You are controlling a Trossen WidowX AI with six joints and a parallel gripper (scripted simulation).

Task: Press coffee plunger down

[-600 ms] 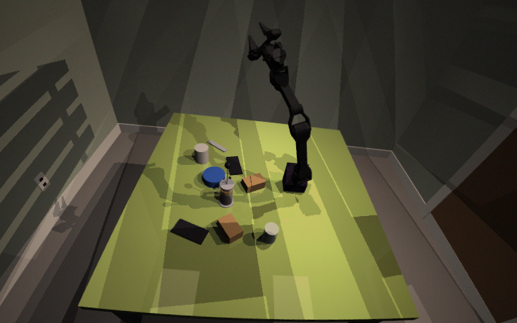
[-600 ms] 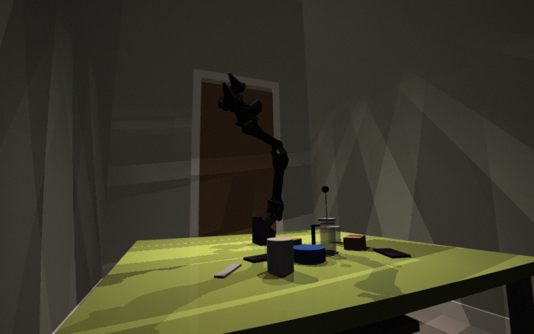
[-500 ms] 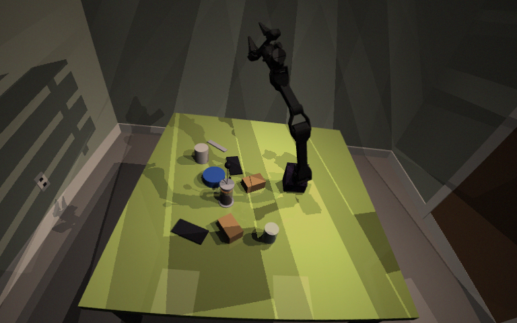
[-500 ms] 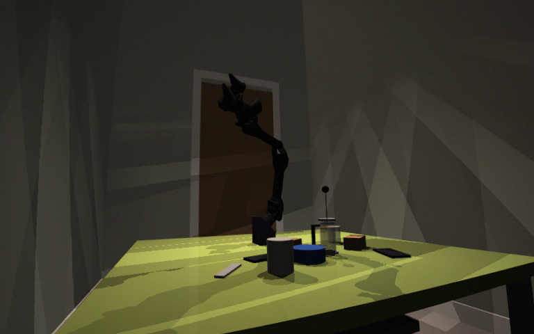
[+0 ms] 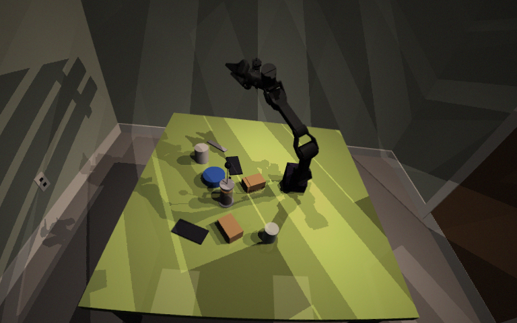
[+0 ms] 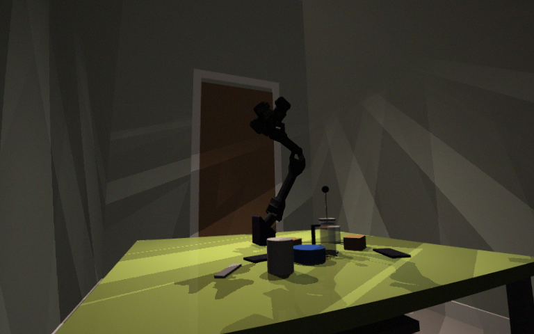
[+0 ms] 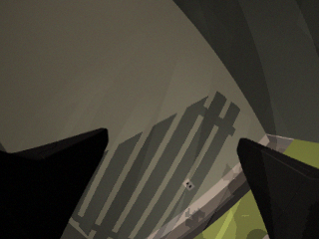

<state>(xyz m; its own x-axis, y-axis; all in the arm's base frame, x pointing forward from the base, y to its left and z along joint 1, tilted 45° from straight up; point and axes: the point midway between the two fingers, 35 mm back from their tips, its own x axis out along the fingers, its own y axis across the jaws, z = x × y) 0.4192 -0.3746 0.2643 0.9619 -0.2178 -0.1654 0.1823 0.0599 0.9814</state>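
Now: the coffee press 450 mm below my gripper tip, 230 mm to the left of it and 60 mm behind it. Round my gripper tip: blue disc: 560 mm below, 110 mm to the left, 40 mm ahead; grey bar: 580 mm below, 180 mm to the right, 80 mm ahead.
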